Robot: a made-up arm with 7 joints.
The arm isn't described. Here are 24 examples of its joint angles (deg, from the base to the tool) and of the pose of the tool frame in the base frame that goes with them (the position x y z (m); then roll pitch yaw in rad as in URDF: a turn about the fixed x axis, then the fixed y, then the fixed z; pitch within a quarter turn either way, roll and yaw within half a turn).
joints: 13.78 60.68 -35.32 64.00 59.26 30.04 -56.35
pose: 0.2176 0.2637 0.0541 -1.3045 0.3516 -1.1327
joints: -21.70 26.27 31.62 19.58 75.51 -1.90 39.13
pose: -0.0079 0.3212 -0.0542 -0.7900 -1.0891 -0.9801
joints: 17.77 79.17 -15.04 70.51 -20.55 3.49 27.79
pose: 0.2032 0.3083 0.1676 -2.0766 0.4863 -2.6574
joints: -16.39 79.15 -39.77 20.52 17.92 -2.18 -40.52
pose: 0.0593 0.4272 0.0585 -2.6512 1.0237 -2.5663
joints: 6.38 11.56 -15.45 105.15 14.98 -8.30 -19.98
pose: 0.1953 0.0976 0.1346 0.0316 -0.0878 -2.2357
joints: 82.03 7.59 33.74 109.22 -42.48 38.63 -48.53
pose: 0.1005 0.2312 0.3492 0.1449 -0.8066 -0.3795
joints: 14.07 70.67 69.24 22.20 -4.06 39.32 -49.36
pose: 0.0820 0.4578 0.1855 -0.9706 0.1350 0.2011
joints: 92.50 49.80 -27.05 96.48 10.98 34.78 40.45
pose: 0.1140 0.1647 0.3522 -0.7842 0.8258 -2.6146
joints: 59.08 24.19 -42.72 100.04 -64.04 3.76 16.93
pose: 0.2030 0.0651 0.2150 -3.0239 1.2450 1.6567
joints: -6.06 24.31 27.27 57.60 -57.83 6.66 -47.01
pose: 0.1612 0.2882 -0.0255 -1.1856 1.2424 -1.4991
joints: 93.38 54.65 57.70 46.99 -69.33 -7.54 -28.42
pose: 0.0726 0.4202 0.2893 0.1115 -0.1280 -0.0714
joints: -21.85 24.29 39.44 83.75 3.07 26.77 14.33
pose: 0.1382 0.2935 0.0621 -1.2172 -0.2197 -1.4977
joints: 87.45 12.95 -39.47 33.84 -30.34 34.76 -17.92
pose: 0.3068 0.1167 0.2508 -0.5766 0.9239 -1.4106
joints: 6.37 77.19 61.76 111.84 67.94 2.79 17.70
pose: 0.0730 0.2302 0.3377 0.1770 0.9248 -2.2234
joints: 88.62 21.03 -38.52 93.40 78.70 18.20 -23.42
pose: 0.1422 0.0840 0.3439 0.1138 0.0878 -2.9443
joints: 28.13 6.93 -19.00 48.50 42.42 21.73 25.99
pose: 0.2617 0.1290 0.0549 -0.2082 -0.9878 -2.9667
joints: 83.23 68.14 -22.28 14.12 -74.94 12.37 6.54
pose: 0.1513 0.4171 0.2069 -2.0285 1.0712 -1.7479
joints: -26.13 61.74 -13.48 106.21 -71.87 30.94 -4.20
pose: 0.1380 0.1990 0.0275 -2.7401 0.7393 2.6543
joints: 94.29 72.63 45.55 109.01 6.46 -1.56 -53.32
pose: -0.1035 0.2290 0.3222 2.1239 -0.9168 -1.0383
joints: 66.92 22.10 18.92 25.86 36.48 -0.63 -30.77
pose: 0.2893 0.2807 0.1955 -0.1628 -0.9773 -1.3428
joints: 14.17 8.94 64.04 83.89 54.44 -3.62 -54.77
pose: 0.1298 0.3370 0.1191 -0.9139 -1.2863 0.2536
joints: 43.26 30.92 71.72 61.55 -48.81 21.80 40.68
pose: 0.1389 0.3764 0.1718 -0.7311 -0.2847 -1.3655
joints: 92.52 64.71 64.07 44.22 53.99 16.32 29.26
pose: -0.0168 0.4227 0.2425 1.6272 0.1723 -1.9398
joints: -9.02 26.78 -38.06 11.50 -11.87 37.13 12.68
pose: 0.0204 0.2355 -0.1053 -2.9706 -0.1455 -1.7455
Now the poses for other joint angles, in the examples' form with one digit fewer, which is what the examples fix.
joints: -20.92 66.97 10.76 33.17 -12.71 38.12 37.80
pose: 0.112 0.397 0.064 -2.362 0.119 -1.299
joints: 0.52 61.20 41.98 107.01 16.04 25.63 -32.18
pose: 0.166 0.248 0.262 0.049 0.424 -0.967
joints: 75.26 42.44 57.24 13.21 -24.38 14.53 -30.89
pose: 0.223 0.380 0.195 -0.699 -0.595 -0.657
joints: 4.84 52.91 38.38 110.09 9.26 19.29 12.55
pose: 0.153 0.243 0.249 -0.434 0.628 -1.812
